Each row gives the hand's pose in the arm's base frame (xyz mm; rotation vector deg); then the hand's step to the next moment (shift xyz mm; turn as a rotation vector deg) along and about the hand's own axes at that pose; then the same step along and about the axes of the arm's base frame.
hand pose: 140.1 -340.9 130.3 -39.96 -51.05 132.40
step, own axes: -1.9 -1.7 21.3 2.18 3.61 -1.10
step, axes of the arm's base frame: -11.7 -9.3 15.4 -1.96 -0.34 -3.88
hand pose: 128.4 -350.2 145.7 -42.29 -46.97 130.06
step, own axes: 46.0 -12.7 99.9 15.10 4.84 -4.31
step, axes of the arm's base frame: -92.4 3.8 60.8 -8.78 9.01 -10.57
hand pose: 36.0 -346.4 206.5 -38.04 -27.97 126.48
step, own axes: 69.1 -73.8 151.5 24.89 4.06 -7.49
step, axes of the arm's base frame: -88.4 79.4 138.0 -12.04 17.38 -15.65
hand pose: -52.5 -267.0 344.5 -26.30 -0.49 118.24
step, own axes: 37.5 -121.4 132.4 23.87 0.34 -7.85
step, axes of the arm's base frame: 41.5 118.0 134.3 -8.37 18.39 -14.95
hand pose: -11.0 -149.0 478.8 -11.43 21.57 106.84
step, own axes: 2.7 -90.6 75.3 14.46 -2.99 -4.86
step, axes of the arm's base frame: 88.6 54.8 55.1 -2.05 12.01 -9.65
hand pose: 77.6 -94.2 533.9 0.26 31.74 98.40
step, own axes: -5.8 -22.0 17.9 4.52 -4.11 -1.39
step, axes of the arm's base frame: 27.1 3.6 9.6 2.34 4.17 -4.05
